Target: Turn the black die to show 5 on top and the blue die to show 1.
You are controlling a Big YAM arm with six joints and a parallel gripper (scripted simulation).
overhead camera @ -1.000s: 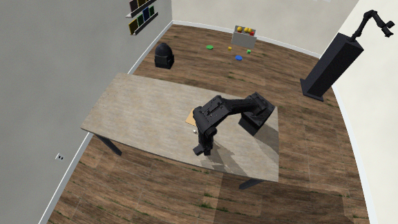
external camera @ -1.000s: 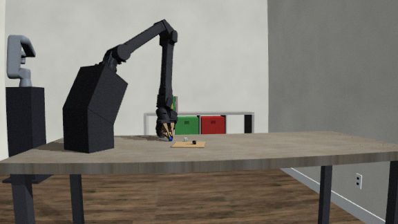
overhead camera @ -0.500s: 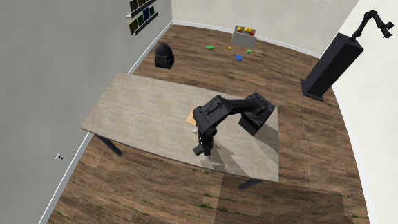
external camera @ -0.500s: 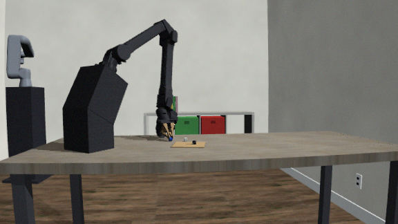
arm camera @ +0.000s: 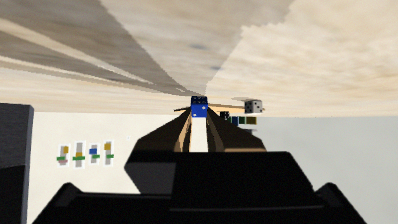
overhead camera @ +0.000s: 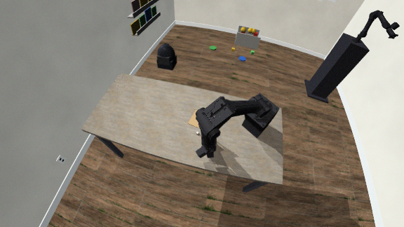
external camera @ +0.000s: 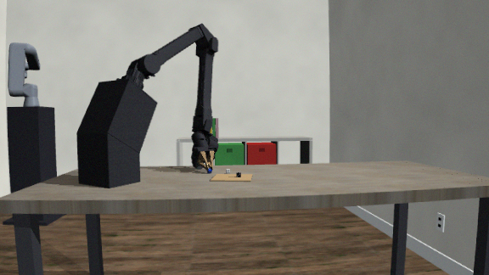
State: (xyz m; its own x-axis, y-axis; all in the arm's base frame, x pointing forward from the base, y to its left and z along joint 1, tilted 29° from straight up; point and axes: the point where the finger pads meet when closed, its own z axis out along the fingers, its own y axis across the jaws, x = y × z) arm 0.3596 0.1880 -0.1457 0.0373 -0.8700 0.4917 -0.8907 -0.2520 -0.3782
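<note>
Right now my hand is 70 mm short of the white die and 10 mm above it. Also, from my hand: black die 120 mm to the right, 110 mm ahead, 10 mm below; blue die 10 mm below; tan mat 120 mm to the right, 90 mm ahead, 20 mm below.
</note>
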